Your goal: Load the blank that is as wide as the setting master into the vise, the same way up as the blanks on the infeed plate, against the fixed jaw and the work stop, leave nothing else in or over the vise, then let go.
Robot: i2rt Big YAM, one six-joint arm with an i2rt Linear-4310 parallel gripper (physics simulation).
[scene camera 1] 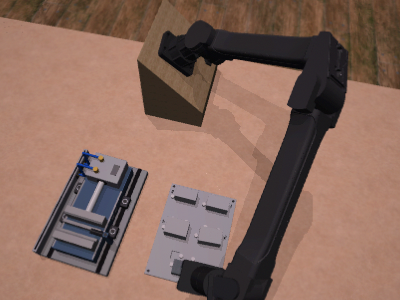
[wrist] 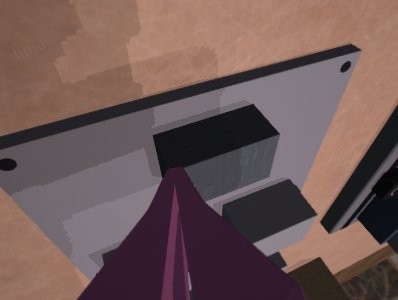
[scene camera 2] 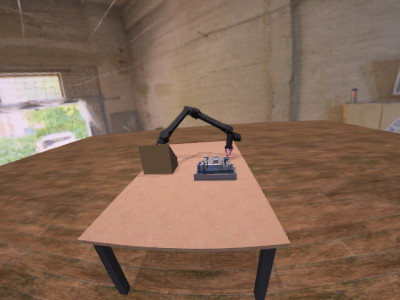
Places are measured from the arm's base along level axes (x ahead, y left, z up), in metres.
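Where they show: gripper, fingertip midpoint: (scene camera 1: 192,275) (wrist: 176,178) (scene camera 2: 227,156); arm's base, link origin: (scene camera 1: 176,55) (scene camera 2: 159,150).
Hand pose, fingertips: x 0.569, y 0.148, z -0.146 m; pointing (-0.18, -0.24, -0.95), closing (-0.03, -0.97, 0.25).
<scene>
Things, the pixels of their centre, and the offset from my fingertips. "pt": a spot on its surface instead.
- block, body centre: (wrist: 215,157) (scene camera 1: 183,269) 0.024 m right, 0.015 m back, 0.013 m down
- grey infeed plate, surface spot: (wrist: 300,100) (scene camera 1: 159,267) pt 0.084 m right, 0.010 m back, 0.025 m down
- blank, body centre: (wrist: 265,223) (scene camera 1: 176,228) 0.059 m right, 0.113 m back, 0.008 m down
- grey vise, body centre: (scene camera 1: 93,205) (scene camera 2: 215,168) 0.285 m right, 0.127 m back, 0.016 m up
- grey housing, surface spot: (scene camera 1: 107,168) pt 0.265 m right, 0.219 m back, 0.062 m up
My gripper (scene camera 2: 228,152) (wrist: 176,178) is shut and empty. Its purple fingertips meet in front of the near-end block in the wrist view; whether they touch it is unclear. That block (scene camera 1: 177,267) (wrist: 220,145), dark on top with a grey side, sits on the grey infeed plate (scene camera 1: 154,260) (wrist: 300,100), partly hidden by the hand in scene camera 1. Another blank (scene camera 1: 176,228) (wrist: 270,212) sits beyond it, with more blanks (scene camera 1: 210,236) (scene camera 1: 185,195) (scene camera 1: 218,204) around. The blue and grey vise (scene camera 1: 110,194) (scene camera 2: 215,176) holds two grey crossbars (scene camera 1: 84,215) (scene camera 1: 75,239). I cannot tell which piece is the setting master.
A brown wedge-shaped block (scene camera 1: 172,95) (scene camera 2: 157,160) stands beyond the vise and plate, under the arm's base end. A grey housing (scene camera 1: 107,168) with blue rods and yellow tips sits at the vise's far end. The vise lies beside the infeed plate.
</scene>
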